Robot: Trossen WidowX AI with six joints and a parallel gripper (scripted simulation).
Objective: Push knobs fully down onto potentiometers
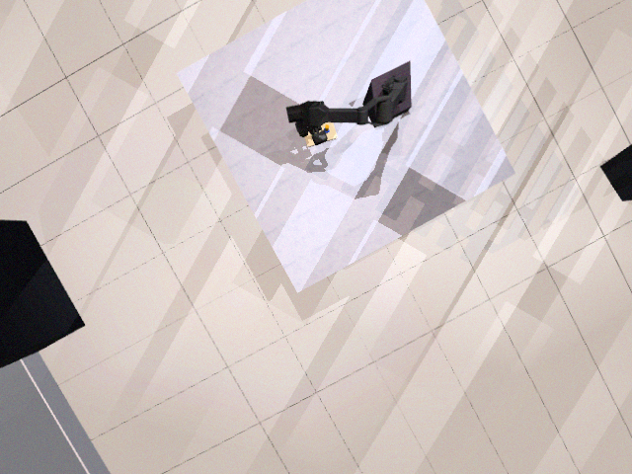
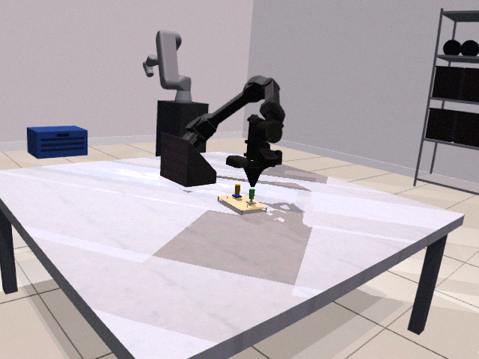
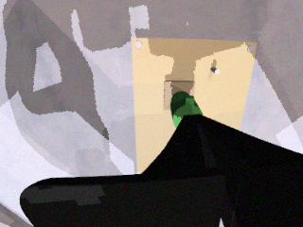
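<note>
Right now my gripper tip is 2 cm above the green knob. The rest, counted from my gripper tip: orange-brown knob 7 cm behind, 1 cm to the left, 3 cm below.
</note>
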